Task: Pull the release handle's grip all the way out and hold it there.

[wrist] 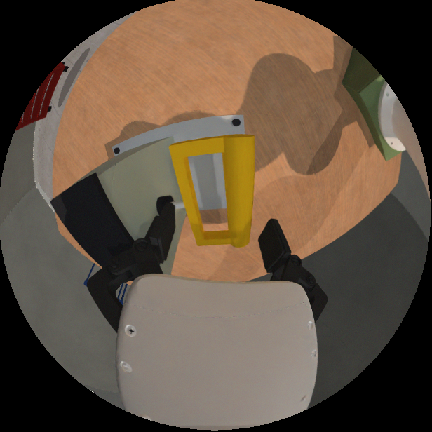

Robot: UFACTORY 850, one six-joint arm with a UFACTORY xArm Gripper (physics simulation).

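Observation:
The release handle's yellow grip [239, 190] is a rectangular frame with a thick round bar on its right side. It stands in front of a pale green housing [137, 185] with a black top [97, 217], joined by a short light rod [178, 205] at a black collar. A grey base plate [185, 131] with dark bolts lies behind. My gripper [221, 222] is open, with nothing between its fingers. The grip's lower end lies between the two fingertips in the view, nearer the right one. The left finger overlaps the housing in the view; whether they touch I cannot tell.
The wooden table top [200, 55] carries the housing. A green block [367, 100] with the white round arm base [392, 117] is at the upper right. A red slatted object [42, 100] is at the far left. A blue object [121, 292] shows partly behind the left finger.

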